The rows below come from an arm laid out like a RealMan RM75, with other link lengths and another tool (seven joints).
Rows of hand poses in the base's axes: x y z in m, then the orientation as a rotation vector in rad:
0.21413 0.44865 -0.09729 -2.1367 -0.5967 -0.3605
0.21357 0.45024 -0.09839 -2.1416 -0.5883 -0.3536
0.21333 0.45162 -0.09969 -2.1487 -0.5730 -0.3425
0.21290 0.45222 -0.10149 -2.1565 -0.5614 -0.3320
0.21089 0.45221 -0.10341 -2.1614 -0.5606 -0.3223
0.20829 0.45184 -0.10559 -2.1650 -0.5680 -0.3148
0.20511 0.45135 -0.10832 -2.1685 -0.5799 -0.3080
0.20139 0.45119 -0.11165 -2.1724 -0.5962 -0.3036
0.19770 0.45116 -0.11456 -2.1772 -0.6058 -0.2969
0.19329 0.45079 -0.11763 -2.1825 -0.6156 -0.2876
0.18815 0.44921 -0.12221 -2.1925 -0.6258 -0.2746
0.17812 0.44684 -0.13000 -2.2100 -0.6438 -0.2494
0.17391 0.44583 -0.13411 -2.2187 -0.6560 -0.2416
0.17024 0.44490 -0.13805 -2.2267 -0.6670 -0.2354
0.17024 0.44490 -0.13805 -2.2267 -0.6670 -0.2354
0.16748 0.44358 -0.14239 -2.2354 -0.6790 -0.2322
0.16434 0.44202 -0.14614 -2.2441 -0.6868 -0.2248
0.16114 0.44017 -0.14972 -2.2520 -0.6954 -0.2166
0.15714 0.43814 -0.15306 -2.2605 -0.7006 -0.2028
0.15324 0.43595 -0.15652 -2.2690 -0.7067 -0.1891
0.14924 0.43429 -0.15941 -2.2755 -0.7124 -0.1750
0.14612 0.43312 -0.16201 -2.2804 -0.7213 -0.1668
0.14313 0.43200 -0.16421 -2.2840 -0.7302 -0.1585
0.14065 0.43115 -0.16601 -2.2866 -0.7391 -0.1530
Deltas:
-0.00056 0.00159 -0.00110 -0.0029 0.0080 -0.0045
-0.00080 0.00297 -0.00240 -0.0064 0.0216 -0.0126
-0.00123 0.00357 -0.00420 -0.0116 0.0332 -0.0187
-0.00324 0.00356 -0.00612 -0.0170 0.0401 -0.0172
-0.00584 0.00319 -0.00830 -0.0232 0.0424 -0.0106
-0.00902 0.00270 -0.01103 -0.0304 0.0423 -0.0014
-0.01274 0.00254 -0.01436 -0.0390 0.0388 0.0098
-0.01643 0.00251 -0.01727 -0.0469 0.0395 0.0171
-0.02084 0.00214 -0.02034 -0.0557 0.0419 0.0252
-0.02598 0.00056 -0.02492 -0.0694 0.0464 0.0336
-0.03601 -0.00181 -0.03271 -0.0939 0.0558 0.0489
-0.04022 -0.00282 -0.03682 -0.1065 0.0559 0.0569
-0.04389 -0.00375 -0.04076 -0.1180 0.0553 0.0638
-0.04389 -0.00375 -0.04076 -0.1180 0.0553 0.0638
-0.04665 -0.00507 -0.04510 -0.1300 0.0522 0.0699
-0.04979 -0.00663 -0.04885 -0.1414 0.0536 0.0748
-0.05299 -0.00848 -0.05243 -0.1523 0.0553 0.0807
-0.05699 -0.01051 -0.05577 -0.1636 0.0621 0.0862
-0.06089 -0.01270 -0.05923 -0.1752 0.0685 0.0922
-0.06489 -0.01436 -0.06212 -0.1849 0.0754 0.0987
-0.06801 -0.01553 -0.06472 -0.1933 0.0771 0.1056
-0.07100 -0.01665 -0.06692 -0.2006 0.0789 0.1130
-0.07348 -0.01750 -0.06872 -0.2065 0.0789 0.1196

